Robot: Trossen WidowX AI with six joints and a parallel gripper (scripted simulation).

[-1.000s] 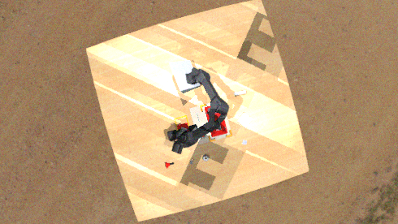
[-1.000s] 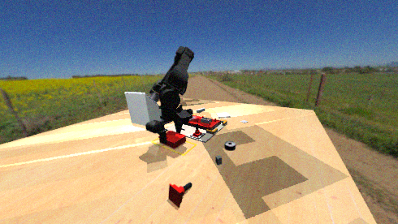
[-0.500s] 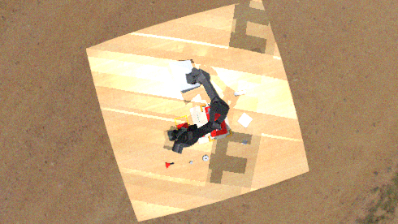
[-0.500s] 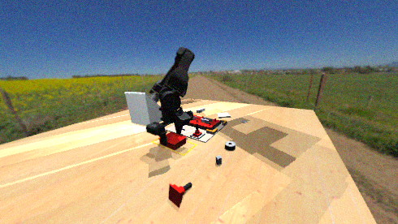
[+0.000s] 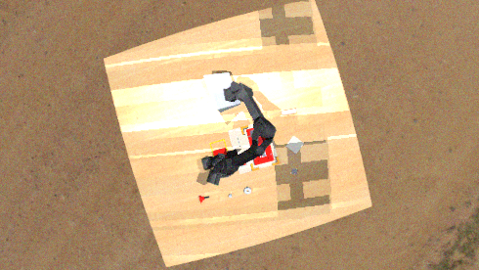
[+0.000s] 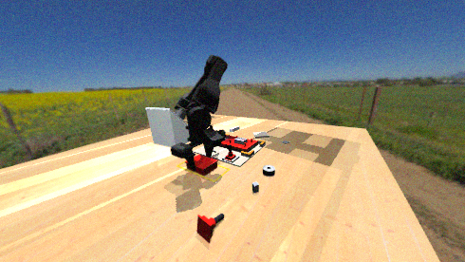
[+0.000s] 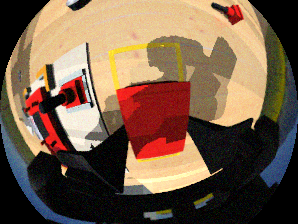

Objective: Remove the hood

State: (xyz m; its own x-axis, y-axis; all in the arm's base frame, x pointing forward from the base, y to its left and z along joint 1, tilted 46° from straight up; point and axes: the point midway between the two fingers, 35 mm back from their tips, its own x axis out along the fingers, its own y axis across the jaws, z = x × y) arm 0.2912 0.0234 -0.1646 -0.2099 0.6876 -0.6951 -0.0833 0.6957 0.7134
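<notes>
The red hood lies right at my gripper tip. Also, from my gripper tip: white base plate: 2 cm behind, 20 cm to the left; black-and-white ring: 21 cm ahead, 11 cm to the left.
</notes>
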